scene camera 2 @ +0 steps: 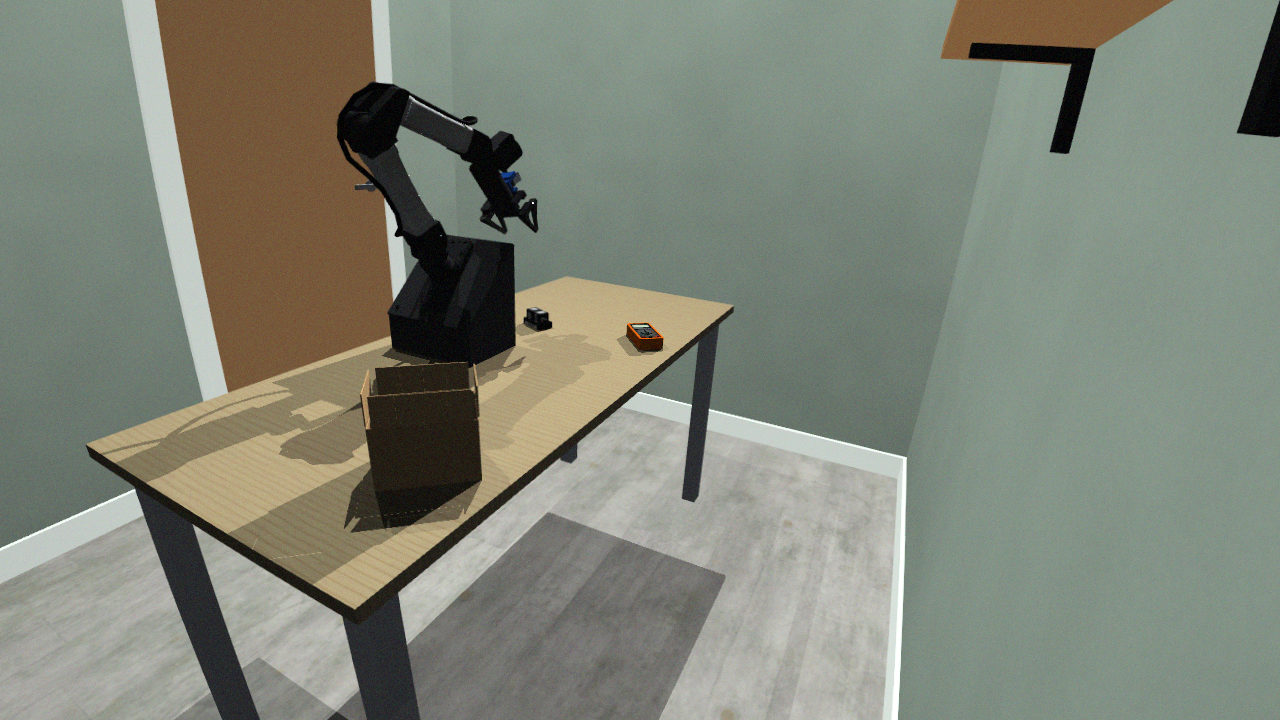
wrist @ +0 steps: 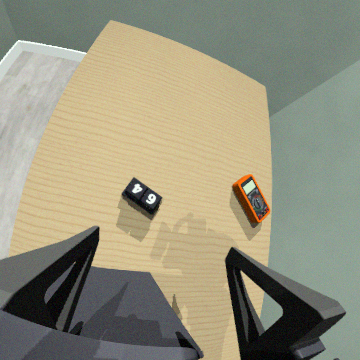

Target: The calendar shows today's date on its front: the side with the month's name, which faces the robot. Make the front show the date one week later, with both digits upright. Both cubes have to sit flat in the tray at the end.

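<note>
Two black cubes sit side by side in the small black calendar tray [scene camera 2: 543, 325] beside the robot's base. In the wrist view, one cube [wrist: 136, 188] has a white 4 on its top, and the other cube [wrist: 151, 198] has a white 6 or 9 on its top; both digits look turned. The front digits and the month's name cannot be read in either view. My gripper [scene camera 2: 514, 228] [wrist: 166, 245] is open and empty, high above the table, with its fingers wide apart and well clear of the cubes.
An orange multimeter [scene camera 2: 644, 335] [wrist: 251, 198] lies on the wooden table [scene camera 2: 295, 501] [wrist: 150, 100], to the right of the calendar in the wrist view. An open cardboard box [scene camera 2: 425, 447] stands near the table's other end. The robot's black base [scene camera 2: 483, 300] stands close beside the calendar.
</note>
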